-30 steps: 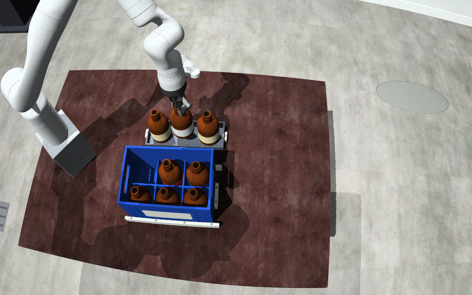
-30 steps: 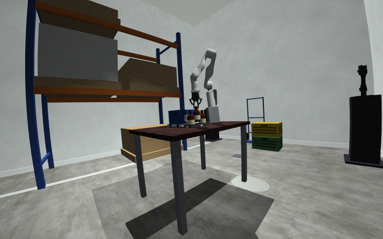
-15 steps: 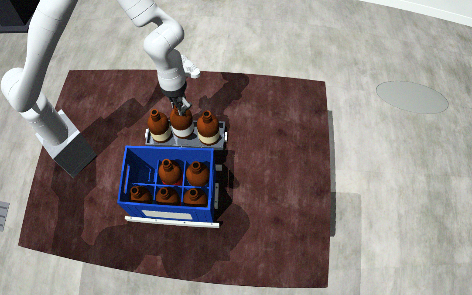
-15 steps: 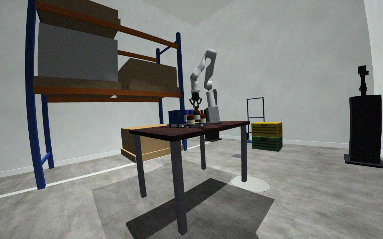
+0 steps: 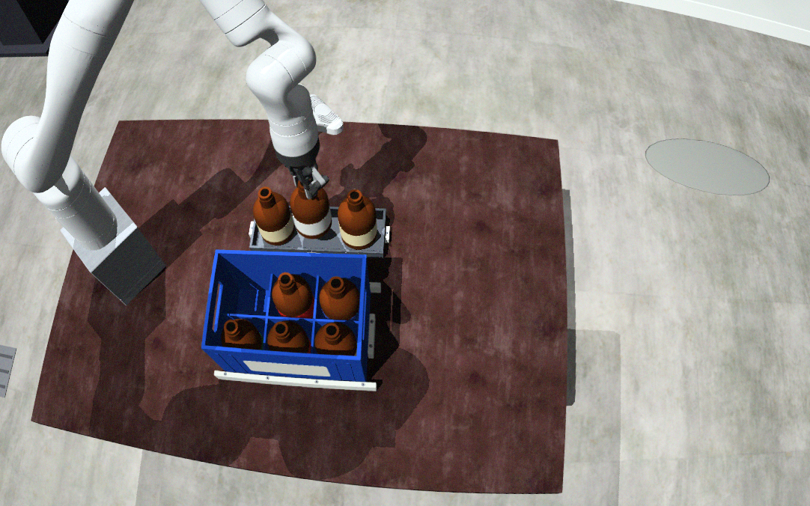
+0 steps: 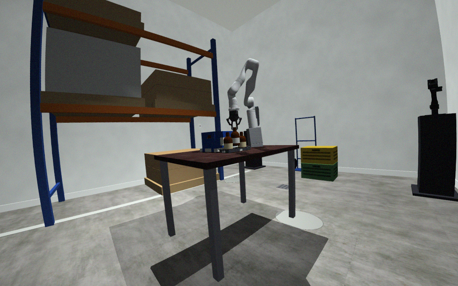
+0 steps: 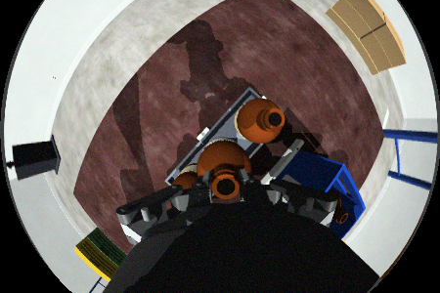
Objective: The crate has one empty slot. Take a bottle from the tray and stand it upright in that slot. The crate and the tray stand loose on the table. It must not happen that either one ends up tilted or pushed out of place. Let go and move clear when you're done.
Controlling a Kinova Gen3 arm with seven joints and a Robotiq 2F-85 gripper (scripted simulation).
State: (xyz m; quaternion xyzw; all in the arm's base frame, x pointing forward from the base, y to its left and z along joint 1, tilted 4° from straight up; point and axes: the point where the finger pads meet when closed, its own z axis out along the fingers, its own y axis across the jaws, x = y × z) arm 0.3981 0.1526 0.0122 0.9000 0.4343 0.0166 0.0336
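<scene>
My gripper is now 7 cm above the brown bottle. From my hand the other things lie so: grey tray 18 cm below; then crate 22 cm to the right, 11 cm below, 1 cm ahead.
</scene>
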